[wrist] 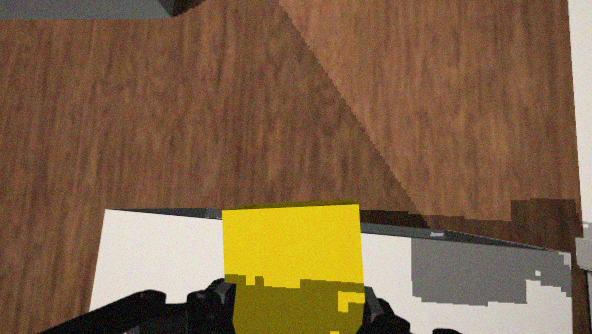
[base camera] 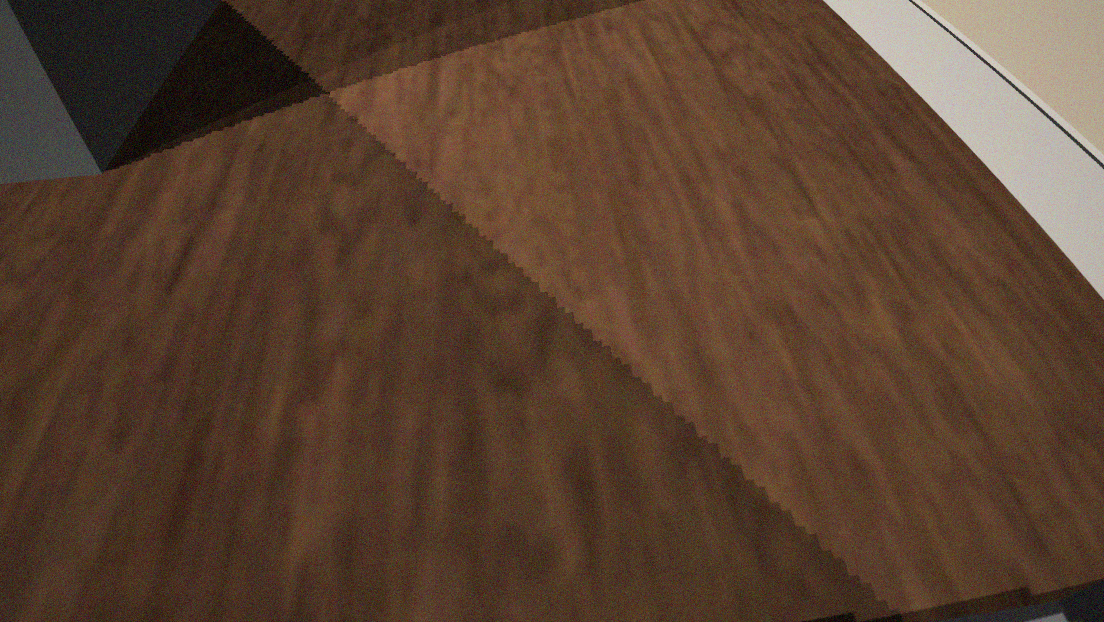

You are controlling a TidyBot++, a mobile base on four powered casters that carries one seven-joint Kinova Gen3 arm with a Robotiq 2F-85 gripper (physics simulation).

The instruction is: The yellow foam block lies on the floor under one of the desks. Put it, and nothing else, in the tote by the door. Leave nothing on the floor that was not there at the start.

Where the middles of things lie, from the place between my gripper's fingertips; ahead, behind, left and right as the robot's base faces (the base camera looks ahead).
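Yellow foam block (wrist: pixel 293 260): right at my hand.
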